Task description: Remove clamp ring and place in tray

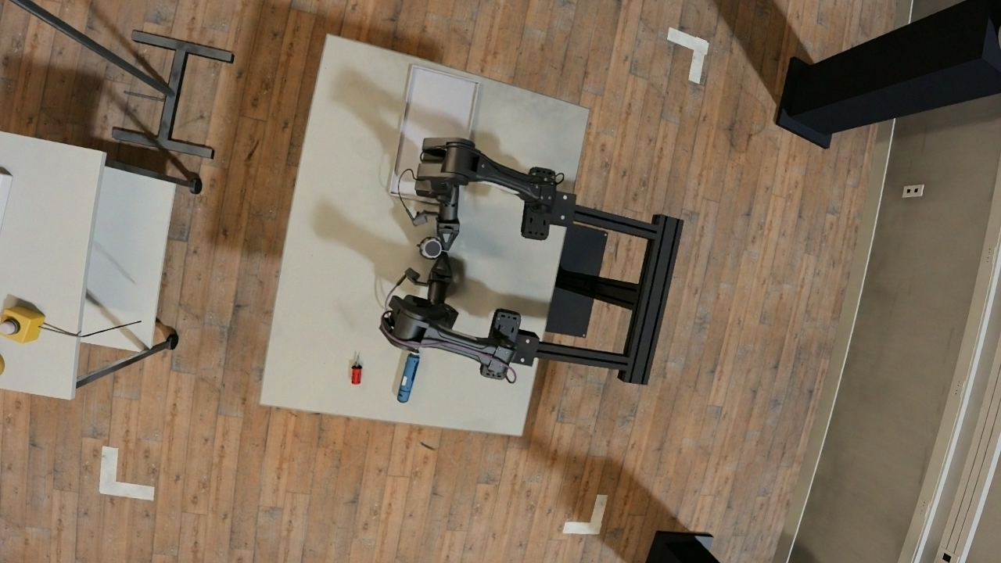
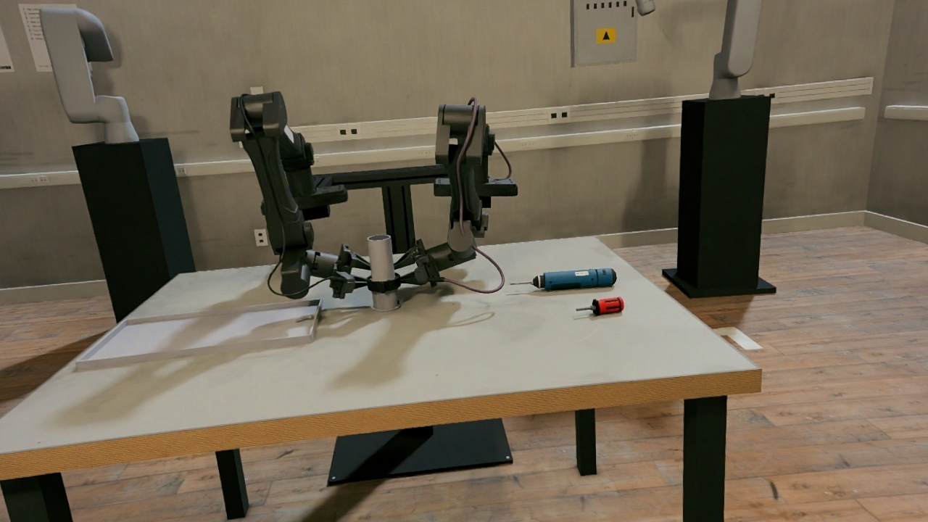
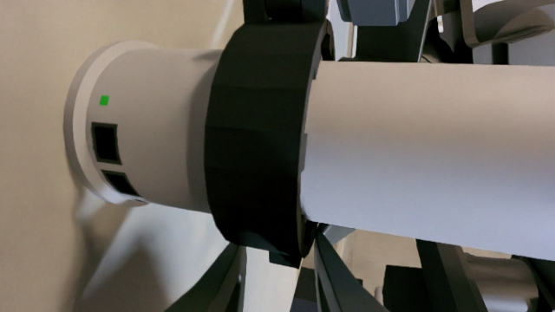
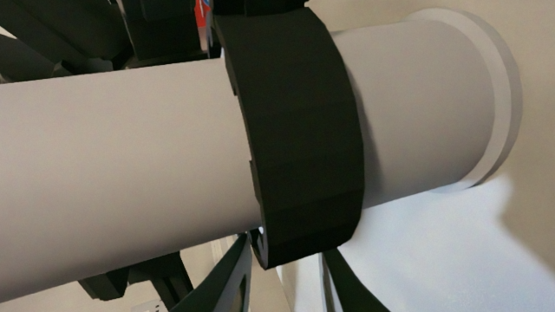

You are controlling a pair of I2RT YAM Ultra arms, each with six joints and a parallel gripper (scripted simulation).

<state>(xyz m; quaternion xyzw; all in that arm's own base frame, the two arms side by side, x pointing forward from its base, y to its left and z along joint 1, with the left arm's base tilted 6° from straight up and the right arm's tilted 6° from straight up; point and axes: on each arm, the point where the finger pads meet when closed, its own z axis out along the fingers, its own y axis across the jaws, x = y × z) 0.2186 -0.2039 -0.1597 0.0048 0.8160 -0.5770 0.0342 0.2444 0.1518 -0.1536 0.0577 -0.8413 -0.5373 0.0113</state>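
Observation:
Now: right hand 40 mm short of the black clamp ring and 20 mm to the right of it. The rest, counted from my right hand: pale link tube (50 mm ahead, 10 mm to the left, 50 mm above); then small screw (100 mm ahead, 150 mm to the right, 50 mm below); then grey joint module (50 mm ahead, 10 mm to the left, 30 mm below).
My left hand is 40 mm short of the black clamp ring and 10 mm to the left of it. Round my left hand: pale link tube: 50 mm above, 40 mm ahead, 20 mm to the right; then small screw: 180 mm to the right, 100 mm ahead, 50 mm below; then grey joint module: 40 mm ahead, 30 mm below, 20 mm to the right.

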